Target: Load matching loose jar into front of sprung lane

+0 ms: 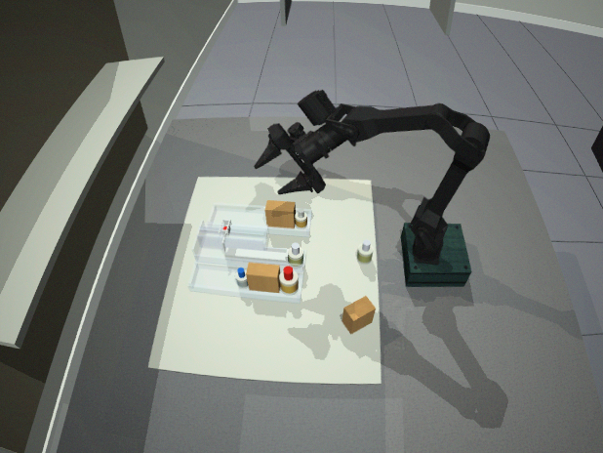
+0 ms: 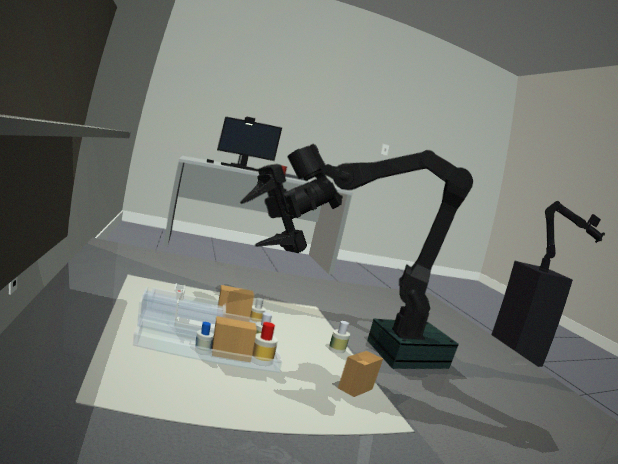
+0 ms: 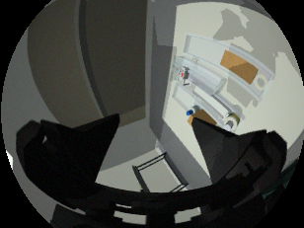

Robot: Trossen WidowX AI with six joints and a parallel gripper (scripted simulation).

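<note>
My gripper tip is now 60 mm past the small jar, 80 mm to the left of it and 200 mm above it. Round my gripper tip: red mark 120 mm ahead, 20 mm to the left, 170 mm below.
</note>
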